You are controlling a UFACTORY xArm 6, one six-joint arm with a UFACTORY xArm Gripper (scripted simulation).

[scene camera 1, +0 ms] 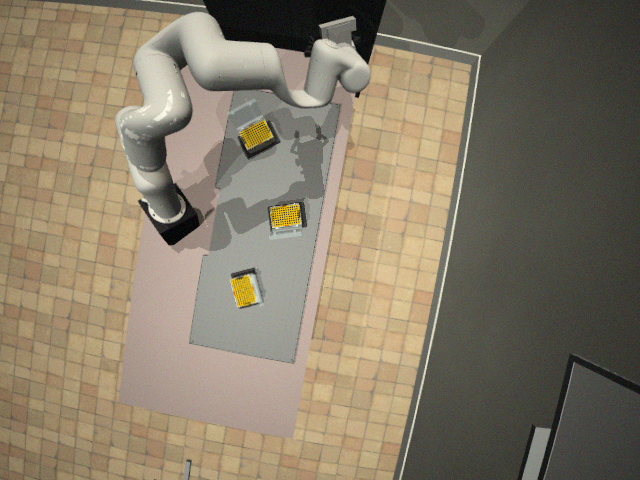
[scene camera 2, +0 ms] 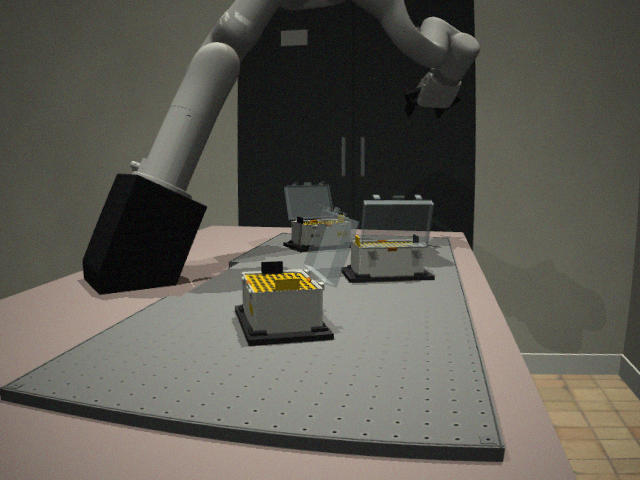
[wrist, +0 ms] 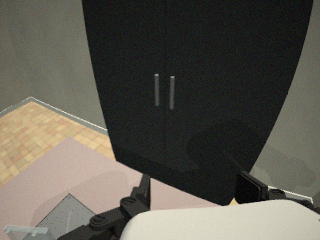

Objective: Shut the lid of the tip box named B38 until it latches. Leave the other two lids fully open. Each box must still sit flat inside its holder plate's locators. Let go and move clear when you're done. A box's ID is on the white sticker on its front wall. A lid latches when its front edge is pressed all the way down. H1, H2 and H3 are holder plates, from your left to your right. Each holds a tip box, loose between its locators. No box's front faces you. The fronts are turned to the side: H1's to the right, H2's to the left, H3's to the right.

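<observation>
Scene camera 2 gives me a tip box (scene camera 2: 387, 226), another tip box (scene camera 2: 287, 311) and a further tip box (scene camera 2: 303, 201), and my gripper (scene camera 2: 421, 113) is visible there too. In the wrist view I see my gripper again (wrist: 194, 188).
</observation>
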